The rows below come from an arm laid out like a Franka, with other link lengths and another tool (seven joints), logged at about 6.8 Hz.
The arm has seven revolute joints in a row. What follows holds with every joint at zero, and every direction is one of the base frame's.
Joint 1 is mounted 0.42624 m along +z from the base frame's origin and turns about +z.
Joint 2 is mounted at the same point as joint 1 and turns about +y.
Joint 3 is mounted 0.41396 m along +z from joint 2 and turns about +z.
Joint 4 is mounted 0.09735 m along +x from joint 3 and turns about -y.
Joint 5 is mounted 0.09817 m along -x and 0.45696 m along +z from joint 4 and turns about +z.
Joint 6 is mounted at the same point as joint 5 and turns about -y.
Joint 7 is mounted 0.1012 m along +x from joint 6 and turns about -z.
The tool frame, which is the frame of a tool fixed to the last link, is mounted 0.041 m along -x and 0.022 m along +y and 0.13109 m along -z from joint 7; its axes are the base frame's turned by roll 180, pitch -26.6 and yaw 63.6 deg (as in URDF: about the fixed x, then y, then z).
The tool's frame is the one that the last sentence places.
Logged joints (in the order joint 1, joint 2, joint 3, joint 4, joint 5, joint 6, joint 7), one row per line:
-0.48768, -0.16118, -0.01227, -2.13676, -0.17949, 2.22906, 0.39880
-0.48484, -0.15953, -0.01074, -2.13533, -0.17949, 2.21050, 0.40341
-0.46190, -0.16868, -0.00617, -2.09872, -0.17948, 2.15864, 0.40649
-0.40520, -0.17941, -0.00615, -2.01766, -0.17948, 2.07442, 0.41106
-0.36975, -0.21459, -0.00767, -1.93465, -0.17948, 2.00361, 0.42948
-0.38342, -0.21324, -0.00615, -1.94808, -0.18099, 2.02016, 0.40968
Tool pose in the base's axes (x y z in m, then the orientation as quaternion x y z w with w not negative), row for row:
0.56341, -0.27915, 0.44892, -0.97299, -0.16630, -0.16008, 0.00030
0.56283, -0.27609, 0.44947, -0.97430, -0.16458, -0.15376, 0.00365
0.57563, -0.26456, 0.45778, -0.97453, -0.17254, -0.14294, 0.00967
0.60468, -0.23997, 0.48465, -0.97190, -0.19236, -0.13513, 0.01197
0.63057, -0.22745, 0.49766, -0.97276, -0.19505, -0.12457, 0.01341
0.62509, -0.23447, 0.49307, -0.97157, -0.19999, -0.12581, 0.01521
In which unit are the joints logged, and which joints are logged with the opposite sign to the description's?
The joints are logged in radians. Opposite sign: joint 2.
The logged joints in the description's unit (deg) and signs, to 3 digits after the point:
-27.942, 9.235, -0.703, -122.427, -10.284, 127.716, 22.850
-27.779, 9.140, -0.615, -122.345, -10.284, 126.652, 23.114
-26.465, 9.665, -0.354, -120.248, -10.283, 123.681, 23.290
-23.216, 10.279, -0.352, -115.603, -10.283, 118.856, 23.552
-21.185, 12.295, -0.439, -110.847, -10.283, 114.798, 24.607
-21.968, 12.218, -0.352, -111.617, -10.370, 115.747, 23.473

